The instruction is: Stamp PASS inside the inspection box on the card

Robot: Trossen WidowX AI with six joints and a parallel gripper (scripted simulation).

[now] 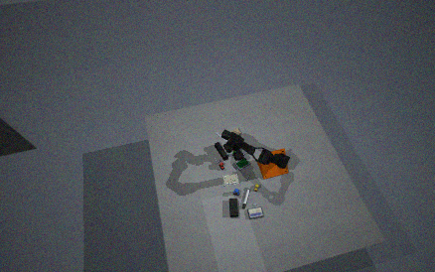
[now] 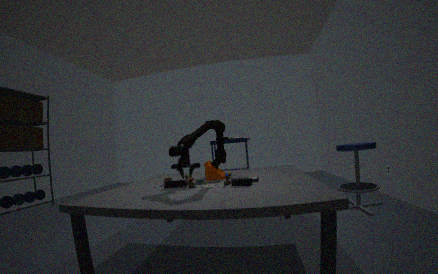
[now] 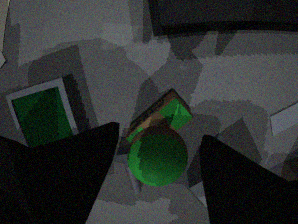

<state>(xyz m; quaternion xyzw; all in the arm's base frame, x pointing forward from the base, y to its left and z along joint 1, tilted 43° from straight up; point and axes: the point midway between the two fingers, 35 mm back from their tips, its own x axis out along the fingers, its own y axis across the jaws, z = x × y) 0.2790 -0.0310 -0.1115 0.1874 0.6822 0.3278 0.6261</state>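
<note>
The green-knobbed stamp is 20 mm below my gripper tip. From my gripper tip the other things lie so: green ink pad: 40 mm behind, 80 mm to the left, 30 mm below; then red stamp: 110 mm ahead, 80 mm to the left, 20 mm below; then long black bar: 90 mm ahead, 40 mm to the right, 20 mm below.
</note>
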